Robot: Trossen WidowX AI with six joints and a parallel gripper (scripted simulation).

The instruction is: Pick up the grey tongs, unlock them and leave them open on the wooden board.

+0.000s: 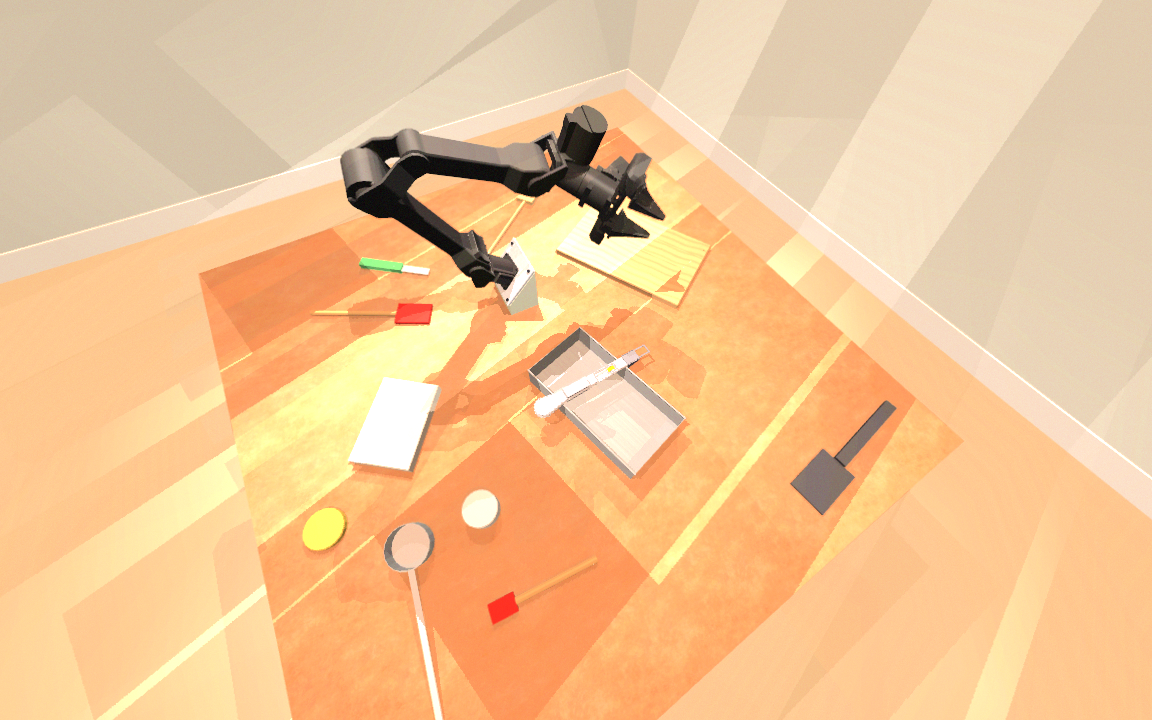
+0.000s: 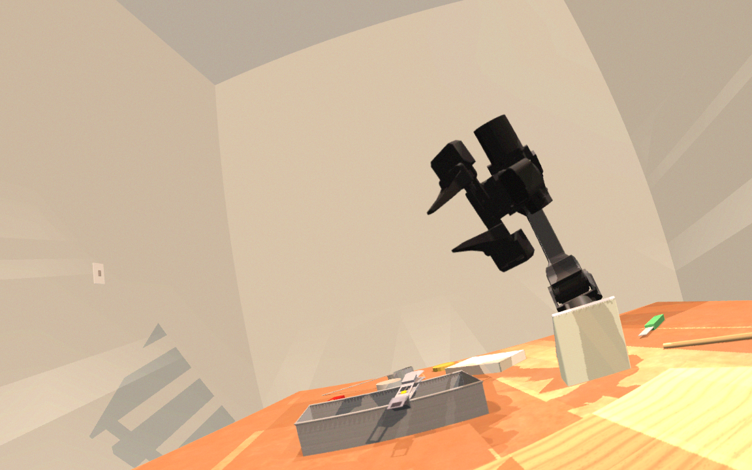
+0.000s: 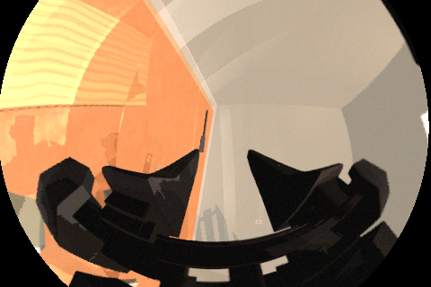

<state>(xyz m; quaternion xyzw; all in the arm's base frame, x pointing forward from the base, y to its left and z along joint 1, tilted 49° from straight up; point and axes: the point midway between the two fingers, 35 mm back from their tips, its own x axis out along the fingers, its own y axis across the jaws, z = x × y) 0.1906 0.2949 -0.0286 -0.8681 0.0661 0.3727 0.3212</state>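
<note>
The metal roasting tin is 250 mm below my gripper tip, 190 mm to the right of it and 170 mm ahead of it. Round my gripper tip: dark spatula: 510 mm ahead, 280 mm below, 190 mm to the left; white disc: 500 mm to the right, 260 mm below, 240 mm ahead; wooden board: 270 mm below, 170 mm behind, 120 mm to the left.
</note>
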